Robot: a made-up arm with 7 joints.
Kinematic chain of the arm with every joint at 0, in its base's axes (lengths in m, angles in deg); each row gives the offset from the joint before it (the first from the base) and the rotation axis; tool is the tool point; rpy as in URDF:
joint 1: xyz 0 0 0.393 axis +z
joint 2: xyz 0 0 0 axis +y
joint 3: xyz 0 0 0.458 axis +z
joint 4: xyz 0.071 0 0 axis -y
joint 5: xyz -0.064 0 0.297 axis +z
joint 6: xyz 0 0 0 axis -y
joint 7: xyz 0.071 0 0 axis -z
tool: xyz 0 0 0 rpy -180 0 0
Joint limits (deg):
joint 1: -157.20..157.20
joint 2: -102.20..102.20
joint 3: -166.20..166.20
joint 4: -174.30..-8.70
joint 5: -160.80..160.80
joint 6: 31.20..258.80
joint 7: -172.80..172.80
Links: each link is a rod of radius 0.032 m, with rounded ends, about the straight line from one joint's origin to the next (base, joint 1, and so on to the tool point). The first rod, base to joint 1, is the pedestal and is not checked.
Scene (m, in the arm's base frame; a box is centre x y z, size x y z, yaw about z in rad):
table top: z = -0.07
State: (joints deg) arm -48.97 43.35 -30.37 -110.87 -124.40 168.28 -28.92
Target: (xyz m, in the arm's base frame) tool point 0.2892 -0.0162 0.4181
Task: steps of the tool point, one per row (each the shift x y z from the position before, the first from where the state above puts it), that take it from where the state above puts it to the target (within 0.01 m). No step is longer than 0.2 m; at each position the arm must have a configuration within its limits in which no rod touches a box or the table.
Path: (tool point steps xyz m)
1: 0.0875 0.1521 -0.0234
2: 0.0197 0.1646 -0.0009
3: -0.0473 0.1408 0.0197

